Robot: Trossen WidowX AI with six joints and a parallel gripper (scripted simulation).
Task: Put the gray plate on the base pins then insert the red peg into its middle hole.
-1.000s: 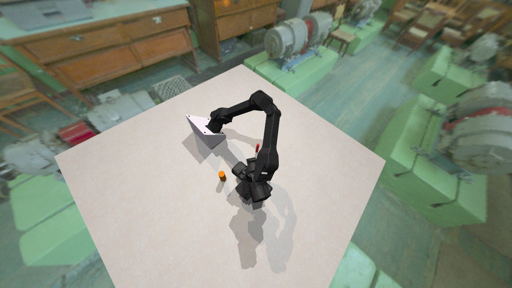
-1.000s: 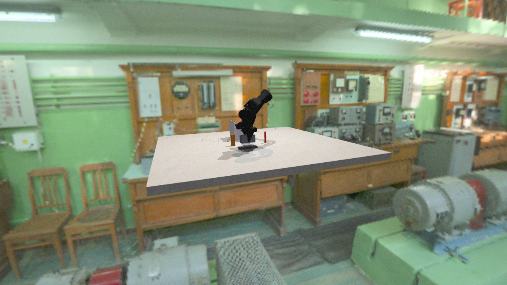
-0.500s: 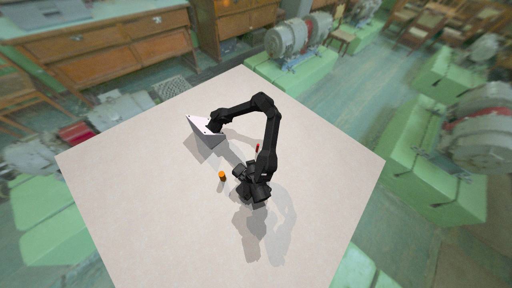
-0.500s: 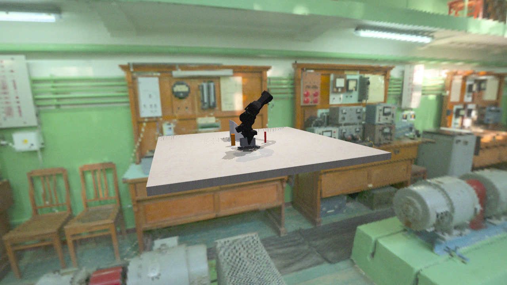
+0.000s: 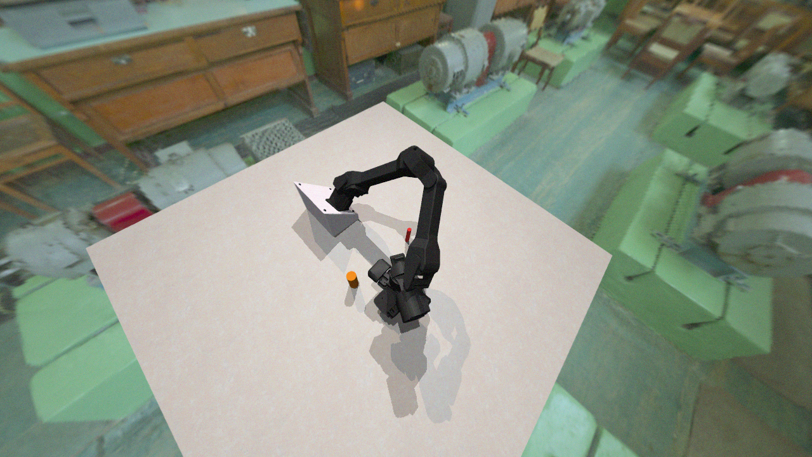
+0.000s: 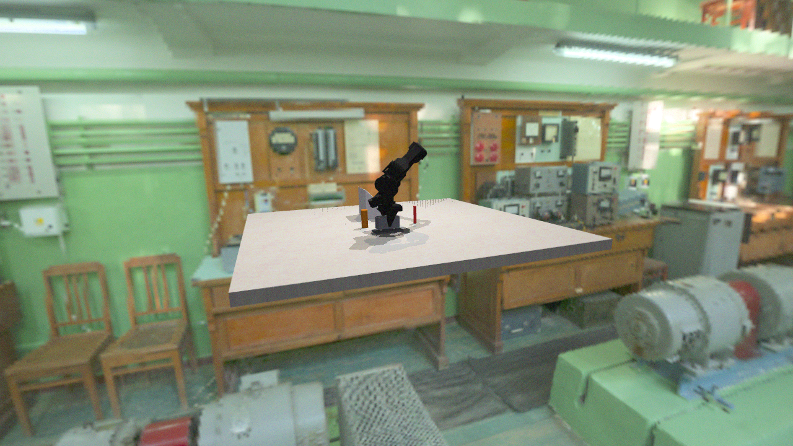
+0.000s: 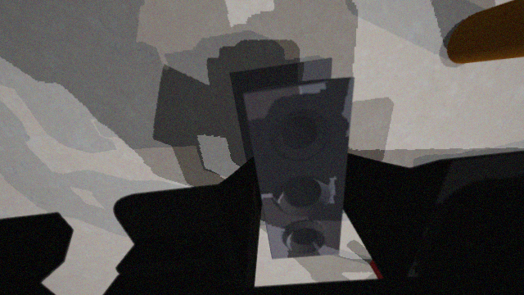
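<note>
Right now my gripper tip is 2 cm above the dark base. From my gripper tip the other things lie so: red peg 18 cm to the left, 10 cm behind, 2 cm above; orange peg 13 cm behind, 6 cm to the right, 2 cm above; gray plate 3 cm above.
</note>
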